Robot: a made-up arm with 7 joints.
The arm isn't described. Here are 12 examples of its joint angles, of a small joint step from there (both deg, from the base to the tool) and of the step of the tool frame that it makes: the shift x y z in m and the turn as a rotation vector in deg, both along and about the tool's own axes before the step.
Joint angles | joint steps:
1: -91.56 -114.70 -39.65 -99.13 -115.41 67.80 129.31 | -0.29 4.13 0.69 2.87 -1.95 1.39 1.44
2: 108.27 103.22 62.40 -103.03 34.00 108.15 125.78 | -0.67 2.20 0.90 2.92 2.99 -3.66 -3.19
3: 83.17 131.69 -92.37 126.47 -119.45 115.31 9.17 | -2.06 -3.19 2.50 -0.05 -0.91 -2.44 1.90
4: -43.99 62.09 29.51 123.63 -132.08 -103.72 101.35 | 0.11 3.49 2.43 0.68 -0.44 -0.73 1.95
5: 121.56 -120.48 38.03 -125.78 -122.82 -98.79 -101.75 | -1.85 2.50 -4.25 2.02 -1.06 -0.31 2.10
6: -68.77 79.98 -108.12 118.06 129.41 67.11 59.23 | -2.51 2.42 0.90 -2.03 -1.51 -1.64 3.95
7: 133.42 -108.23 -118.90 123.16 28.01 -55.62 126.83 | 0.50 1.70 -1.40 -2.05 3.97 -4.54 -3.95
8: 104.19 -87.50 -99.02 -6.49 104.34 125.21 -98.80 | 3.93 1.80 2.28 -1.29 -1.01 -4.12 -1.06
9: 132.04 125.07 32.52 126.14 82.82 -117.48 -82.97 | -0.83 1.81 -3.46 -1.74 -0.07 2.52 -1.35
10: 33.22 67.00 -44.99 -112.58 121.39 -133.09 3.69 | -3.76 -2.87 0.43 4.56 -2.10 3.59 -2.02
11: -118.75 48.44 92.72 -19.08 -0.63 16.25 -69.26 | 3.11 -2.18 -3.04 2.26 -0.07 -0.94 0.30
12: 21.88 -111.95 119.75 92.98 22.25 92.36 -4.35 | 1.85 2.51 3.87 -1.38 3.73 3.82 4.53
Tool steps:
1: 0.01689 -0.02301 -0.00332 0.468 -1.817 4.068
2: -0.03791 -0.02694 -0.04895 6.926 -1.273 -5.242
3: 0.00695 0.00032 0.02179 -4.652 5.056 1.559
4: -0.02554 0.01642 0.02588 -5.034 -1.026 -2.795
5: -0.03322 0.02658 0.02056 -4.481 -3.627 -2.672
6: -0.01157 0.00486 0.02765 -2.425 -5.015 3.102
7: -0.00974 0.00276 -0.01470 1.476 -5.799 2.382
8: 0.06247 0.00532 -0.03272 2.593 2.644 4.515
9: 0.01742 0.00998 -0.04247 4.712 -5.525 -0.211
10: -0.04398 0.05204 0.00664 -0.100 1.674 -10.355
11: -0.01049 -0.00050 -0.03296 5.383 1.408 -0.749
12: -0.01145 0.00479 0.01313 -9.227 -2.108 -1.032
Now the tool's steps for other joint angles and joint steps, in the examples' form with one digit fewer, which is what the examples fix.
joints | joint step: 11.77 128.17 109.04 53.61 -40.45 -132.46 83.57 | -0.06 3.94 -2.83 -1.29 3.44 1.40 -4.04
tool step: -0.0081 0.0265 -0.0104 3.18 1.39 -1.11
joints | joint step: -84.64 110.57 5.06 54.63 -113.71 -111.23 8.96 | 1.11 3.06 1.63 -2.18 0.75 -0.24 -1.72
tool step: 0.0100 0.0129 0.0231 -2.86 2.12 1.77
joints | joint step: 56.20 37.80 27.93 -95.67 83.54 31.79 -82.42 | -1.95 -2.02 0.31 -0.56 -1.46 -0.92 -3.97
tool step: 0.0112 0.0285 -0.0183 6.09 -0.45 1.16
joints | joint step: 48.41 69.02 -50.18 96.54 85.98 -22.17 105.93 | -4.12 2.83 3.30 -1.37 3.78 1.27 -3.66
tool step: 0.0083 0.0088 -0.0056 1.38 -7.07 4.19
